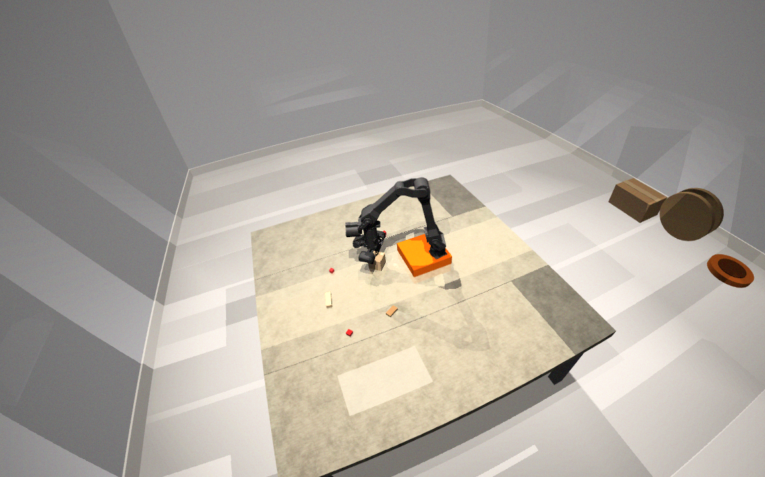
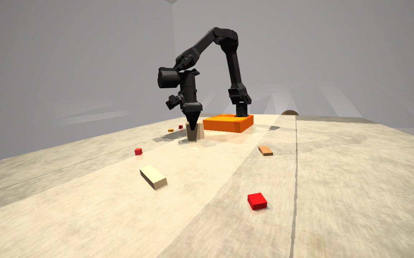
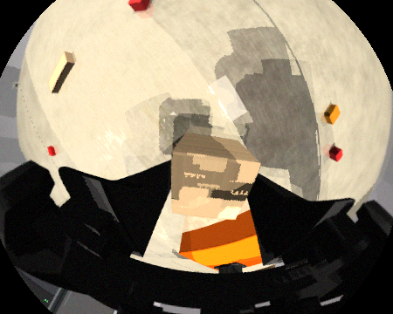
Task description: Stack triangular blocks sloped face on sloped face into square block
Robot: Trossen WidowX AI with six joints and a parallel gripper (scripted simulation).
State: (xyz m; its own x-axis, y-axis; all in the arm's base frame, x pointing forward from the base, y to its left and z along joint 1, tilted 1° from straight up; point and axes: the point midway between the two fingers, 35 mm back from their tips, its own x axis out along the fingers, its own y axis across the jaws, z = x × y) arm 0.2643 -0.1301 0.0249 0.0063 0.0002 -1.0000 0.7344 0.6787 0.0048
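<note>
The triangular block lies 20 mm to the left of my gripper tip, 20 mm below it and 20 mm behind it. The rest, counted from my gripper tip: tiny dark orange piece: 180 mm to the right, 70 mm behind, 30 mm below; then long tan bar: 270 mm ahead, 90 mm to the left, 30 mm below.
</note>
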